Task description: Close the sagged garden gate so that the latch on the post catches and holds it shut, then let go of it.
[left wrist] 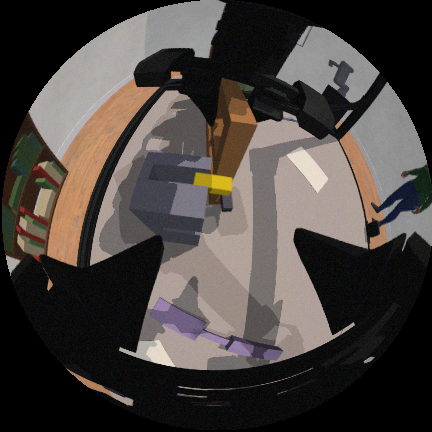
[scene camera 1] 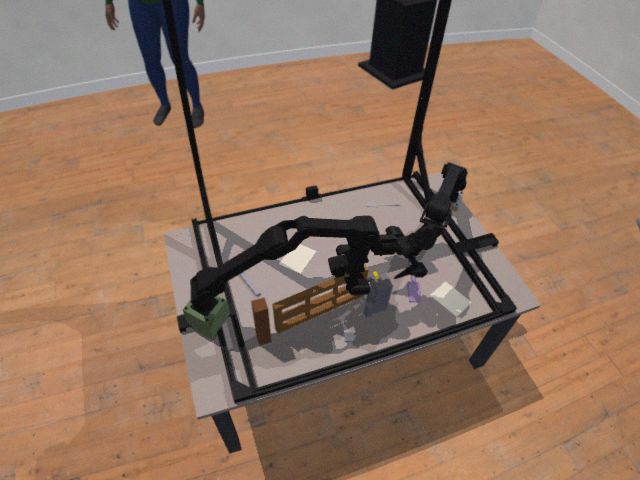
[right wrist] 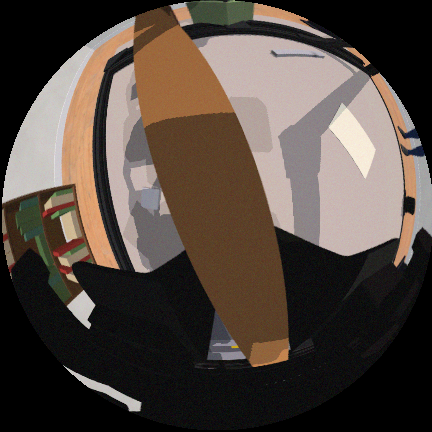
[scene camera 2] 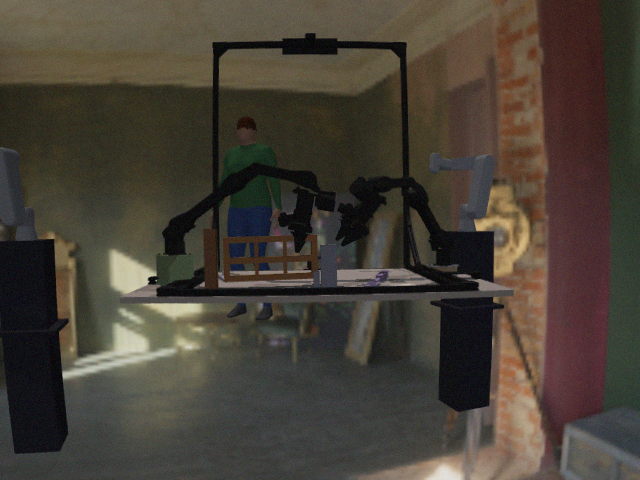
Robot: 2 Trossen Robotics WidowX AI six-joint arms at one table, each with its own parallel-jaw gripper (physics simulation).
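Pixels of known places: left gripper, fingertip midpoint: (left wrist: 230,239) (scene camera 1: 387,266) (scene camera 2: 338,243); right gripper, fingertip midpoint: (left wrist: 222,126) (scene camera 1: 346,286) (scene camera 2: 297,252); left arm's base at its link origin: (scene camera 2: 442,265); right arm's base at its link origin: (scene camera 1: 204,304) (scene camera 2: 174,254).
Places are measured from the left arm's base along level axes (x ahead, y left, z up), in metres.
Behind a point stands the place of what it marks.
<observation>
The brown gate (scene camera 1: 310,295) @(x 0.800, y -0.253, z 0.136 m) (scene camera 2: 225,258) @(x 0.887, y -0.316, z 0.072 m) (left wrist: 235,145) @(x 0.628, y -0.142, z 0.120 m) (right wrist: 215,200) stands upright between the brown hinge post (scene camera 1: 261,321) @(x 0.934, y -0.345, z 0.113 m) (scene camera 2: 210,258) @(x 0.931, y -0.341, z 0.074 m) and the grey latch post (scene camera 1: 378,298) @(x 0.664, y -0.076, z 0.062 m) (scene camera 2: 328,266) @(x 0.654, y -0.065, z 0.042 m) (left wrist: 170,200) @(x 0.619, y -0.074, z 0.112 m). A yellow latch (scene camera 1: 376,275) @(x 0.616, y -0.109, z 0.108 m) (left wrist: 213,183) @(x 0.613, y -0.109, z 0.108 m) sticks out of the latch post by the gate's free end. A small dark pin (left wrist: 226,202) @(x 0.603, y -0.123, z 0.071 m) shows at that end; whether it is caught I cannot tell. My right gripper (scene camera 1: 357,285) @(x 0.683, y -0.183, z 0.085 m) (scene camera 2: 298,250) @(x 0.683, y -0.183, z 0.085 m) is shut on the gate's top near its free end. My left gripper (scene camera 1: 410,273) (scene camera 2: 341,241) @(x 0.573, y -0.089, z 0.116 m) (left wrist: 230,239) @(x 0.573, y -0.089, z 0.116 m) is open and empty, above and right of the latch post in the scene views.
A purple two-part object (scene camera 1: 414,290) @(x 0.517, y 0.016, z -0.021 m) (scene camera 2: 379,279) @(x 0.448, y -0.007, z -0.017 m) (left wrist: 178,319) @(x 0.521, y 0.013, z -0.021 m) lies right of the latch post. A small grey piece (scene camera 1: 349,336) @(x 0.785, y -0.116, z -0.025 m) (right wrist: 151,199) @(x 0.782, y -0.117, z -0.025 m) lies in front of the gate. A pale rod (scene camera 1: 250,283) @(x 0.759, y -0.504, z -0.018 m) lies behind it. A green block (scene camera 1: 208,317) @(x 0.983, y -0.506, z 0.080 m) (scene camera 2: 173,268) @(x 0.984, y -0.495, z 0.035 m) carries the right arm.
</observation>
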